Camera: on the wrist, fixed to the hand. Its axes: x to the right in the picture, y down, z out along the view.
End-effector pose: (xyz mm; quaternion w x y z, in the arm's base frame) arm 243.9 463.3 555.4 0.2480 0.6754 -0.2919 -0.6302
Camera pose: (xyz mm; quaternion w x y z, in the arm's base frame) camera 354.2 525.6 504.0 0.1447 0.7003 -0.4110 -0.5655
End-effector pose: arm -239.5 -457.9 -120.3 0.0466 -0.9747 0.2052 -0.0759
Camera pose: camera -225.2 -381.2 -8.0 0.2134 -0.9474 0.2127 -0.1082
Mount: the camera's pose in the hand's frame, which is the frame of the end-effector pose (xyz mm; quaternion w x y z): -3.8 -89.2 -103.6 0.9852 0.1699 -0.0003 0.0241
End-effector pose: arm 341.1 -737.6 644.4 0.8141 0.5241 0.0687 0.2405
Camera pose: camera 328.6 -684.3 519.1 0.7072 0.6564 0.0957 0.2447
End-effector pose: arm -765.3 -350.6 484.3 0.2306 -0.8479 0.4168 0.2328
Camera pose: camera -673.8 -360.2 585.5 0.3657 -0.7860 0.4705 0.1643
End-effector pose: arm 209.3 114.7 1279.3 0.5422 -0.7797 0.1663 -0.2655
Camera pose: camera 142.1 70.2 1389.8 0.6731 -0.6721 0.1373 -0.2765
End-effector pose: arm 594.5 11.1 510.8 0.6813 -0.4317 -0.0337 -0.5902
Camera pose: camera 471.0 -44.8 492.9 0.7587 -0.3105 -0.1233 -0.5592
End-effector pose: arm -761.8 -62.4 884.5 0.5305 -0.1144 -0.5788 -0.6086
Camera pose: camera -780.5 -166.8 798.1 0.5566 -0.0367 -0.6710 -0.4884
